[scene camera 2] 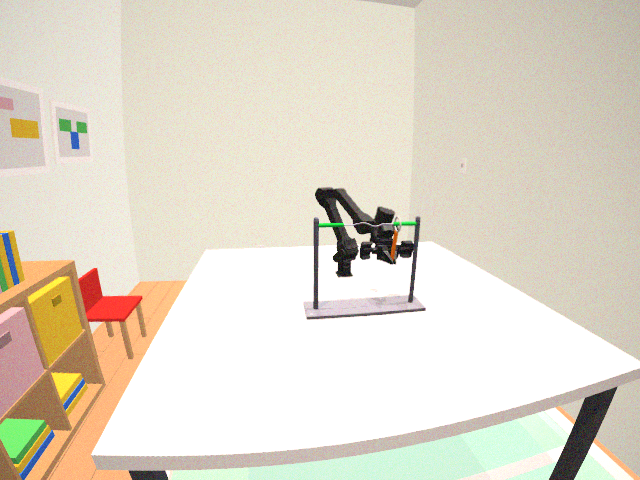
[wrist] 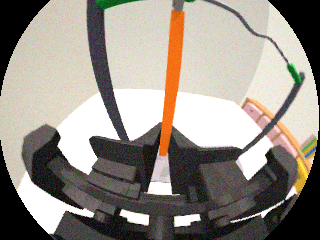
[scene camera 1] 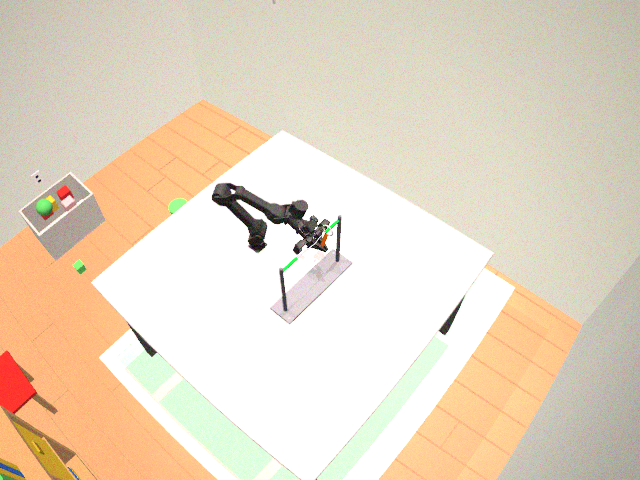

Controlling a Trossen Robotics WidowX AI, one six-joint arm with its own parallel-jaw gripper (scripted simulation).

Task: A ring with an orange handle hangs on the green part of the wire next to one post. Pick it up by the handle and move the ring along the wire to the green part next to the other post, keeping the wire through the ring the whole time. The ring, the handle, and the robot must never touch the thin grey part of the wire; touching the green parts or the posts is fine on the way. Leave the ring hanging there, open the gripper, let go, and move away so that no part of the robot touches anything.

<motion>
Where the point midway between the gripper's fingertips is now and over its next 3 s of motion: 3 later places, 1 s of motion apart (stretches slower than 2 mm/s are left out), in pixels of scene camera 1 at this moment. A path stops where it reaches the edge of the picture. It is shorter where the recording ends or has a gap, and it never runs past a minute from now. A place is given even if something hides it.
My gripper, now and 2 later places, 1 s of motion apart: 327,250; 328,252; 318,243
</motion>
